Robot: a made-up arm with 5 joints. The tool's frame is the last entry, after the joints.
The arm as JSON. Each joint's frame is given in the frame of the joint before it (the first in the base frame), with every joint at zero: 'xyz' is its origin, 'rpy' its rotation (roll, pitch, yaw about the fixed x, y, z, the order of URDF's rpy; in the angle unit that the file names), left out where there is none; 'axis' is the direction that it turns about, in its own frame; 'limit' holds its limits. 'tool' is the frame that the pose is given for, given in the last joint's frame.
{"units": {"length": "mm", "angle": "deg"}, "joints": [
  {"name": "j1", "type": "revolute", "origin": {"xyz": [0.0, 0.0, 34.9]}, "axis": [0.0, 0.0, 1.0], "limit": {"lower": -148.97, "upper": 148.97}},
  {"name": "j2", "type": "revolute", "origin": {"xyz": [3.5, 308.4, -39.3], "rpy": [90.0, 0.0, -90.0]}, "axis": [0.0, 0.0, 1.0], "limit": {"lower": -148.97, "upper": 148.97}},
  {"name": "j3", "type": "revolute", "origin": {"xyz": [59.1, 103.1, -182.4], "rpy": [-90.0, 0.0, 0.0]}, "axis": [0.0, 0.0, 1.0], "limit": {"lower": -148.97, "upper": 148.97}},
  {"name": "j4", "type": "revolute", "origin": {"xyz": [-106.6, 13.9, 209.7], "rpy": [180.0, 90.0, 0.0]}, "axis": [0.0, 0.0, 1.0], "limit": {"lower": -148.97, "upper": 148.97}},
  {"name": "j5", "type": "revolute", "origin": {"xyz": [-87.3, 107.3, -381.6], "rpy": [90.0, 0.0, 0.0]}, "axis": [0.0, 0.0, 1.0], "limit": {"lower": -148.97, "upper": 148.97}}
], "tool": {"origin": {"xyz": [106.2, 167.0, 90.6], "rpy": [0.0, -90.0, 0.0]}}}
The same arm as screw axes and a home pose.
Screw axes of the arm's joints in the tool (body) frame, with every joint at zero. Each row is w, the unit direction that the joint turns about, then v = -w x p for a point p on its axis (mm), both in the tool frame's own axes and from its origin. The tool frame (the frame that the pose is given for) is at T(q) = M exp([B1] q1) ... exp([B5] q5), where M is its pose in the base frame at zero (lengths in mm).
B1: w 0 0 1 v -141.3 183.1 0
B2: w -1 0 0 v 0 293.9 167.1
B3: w 0 0 1 v 108 -2.8 0
B4: w 0 1 0 v -18.9 0 16.7
B5: w 1 0 0 v 0 106.2 167
M: xyz 183.1 141.3 289.5 (mm) quaternion w x y z 1 0 0 0
Joint limits (rad, base to tool): -2.6..2.6 -2.6..2.6 -2.6..2.6 -2.6..2.6 -2.6..2.6

